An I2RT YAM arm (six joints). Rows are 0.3 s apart.
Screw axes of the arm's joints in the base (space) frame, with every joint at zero. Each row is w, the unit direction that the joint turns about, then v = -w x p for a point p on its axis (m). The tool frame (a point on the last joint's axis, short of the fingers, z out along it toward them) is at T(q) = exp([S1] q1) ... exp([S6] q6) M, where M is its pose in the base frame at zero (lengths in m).
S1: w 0 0 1 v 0 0 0
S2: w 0 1 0 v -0.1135 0 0.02
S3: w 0 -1 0 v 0.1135 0 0.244
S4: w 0 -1 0 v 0.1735 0 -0.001
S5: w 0 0 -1 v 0 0.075 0
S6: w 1 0 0 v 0 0.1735 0
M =
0 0 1 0.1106
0 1 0 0
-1 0 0 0.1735
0 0 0 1
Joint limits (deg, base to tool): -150..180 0..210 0..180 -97..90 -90..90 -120..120
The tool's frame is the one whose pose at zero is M.
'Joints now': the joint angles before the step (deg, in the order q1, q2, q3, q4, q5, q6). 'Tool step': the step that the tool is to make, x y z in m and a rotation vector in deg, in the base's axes. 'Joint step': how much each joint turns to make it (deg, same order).
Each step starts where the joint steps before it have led.
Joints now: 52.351, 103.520, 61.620, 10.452, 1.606, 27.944
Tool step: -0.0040, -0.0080, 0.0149, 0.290, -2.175, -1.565
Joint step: -0.063, -3.308, -0.981, -0.742, 2.079, -0.563
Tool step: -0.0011, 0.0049, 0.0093, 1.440, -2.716, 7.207
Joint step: 0.048, -0.321, 0.745, 1.805, -5.694, -4.522
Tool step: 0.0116, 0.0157, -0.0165, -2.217, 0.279, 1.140
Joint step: 0.017, 5.550, 3.647, -0.083, -0.459, -1.529
